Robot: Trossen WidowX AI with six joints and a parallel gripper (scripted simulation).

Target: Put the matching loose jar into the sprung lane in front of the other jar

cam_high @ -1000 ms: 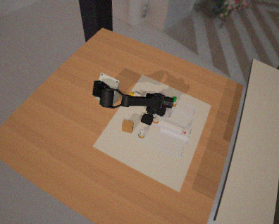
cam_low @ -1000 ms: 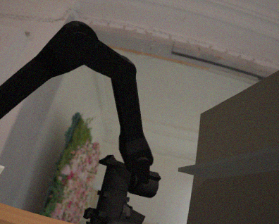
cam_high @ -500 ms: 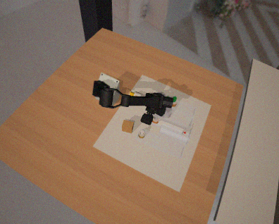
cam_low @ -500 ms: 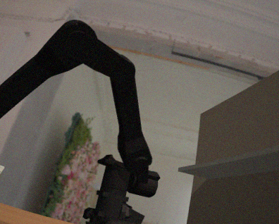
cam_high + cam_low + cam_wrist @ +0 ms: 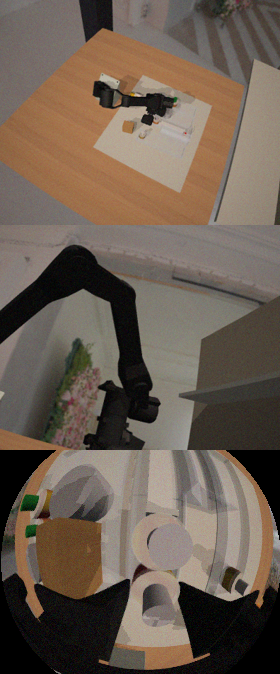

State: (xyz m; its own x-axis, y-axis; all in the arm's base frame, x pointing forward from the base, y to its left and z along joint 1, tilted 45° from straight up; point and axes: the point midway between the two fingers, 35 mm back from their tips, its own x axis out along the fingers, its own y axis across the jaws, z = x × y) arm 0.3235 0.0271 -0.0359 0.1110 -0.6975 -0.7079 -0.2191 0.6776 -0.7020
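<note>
My gripper tip is 8 cm to the right of the brown box and 1 cm below it. Round my gripper tip: clear lane rack 15 cm ahead, 1 cm to the left, 1 cm below; then pale pusher part 15 cm ahead, 2 cm above.
</note>
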